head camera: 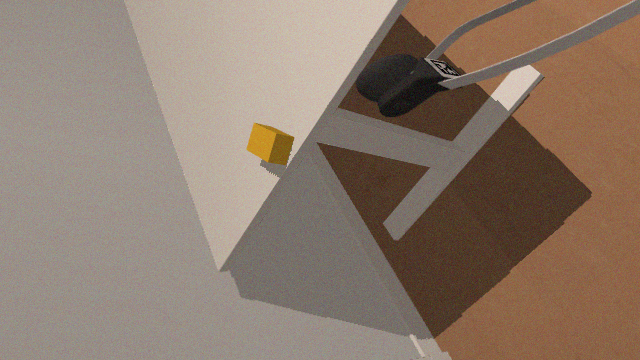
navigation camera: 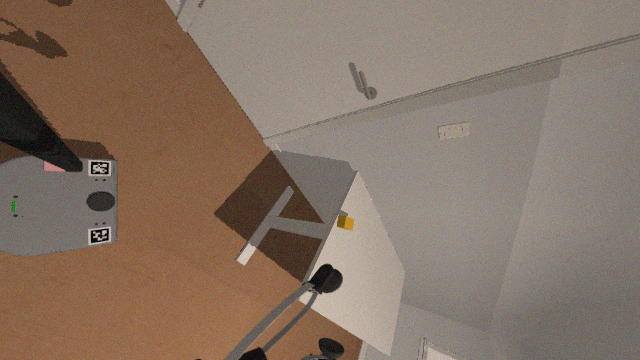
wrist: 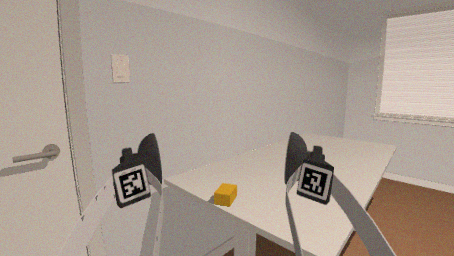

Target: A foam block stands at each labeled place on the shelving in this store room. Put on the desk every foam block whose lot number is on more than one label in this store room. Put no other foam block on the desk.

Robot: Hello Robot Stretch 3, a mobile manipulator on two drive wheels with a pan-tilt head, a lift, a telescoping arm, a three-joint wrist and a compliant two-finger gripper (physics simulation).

Note:
In view: my gripper (navigation camera: 337,307), a desk (head camera: 214,76) and a door with lever handle (navigation camera: 294,76).
My gripper is seen too in the wrist view (wrist: 222,151). The desk also shows in the navigation camera view (navigation camera: 366,304) and in the wrist view (wrist: 259,207).

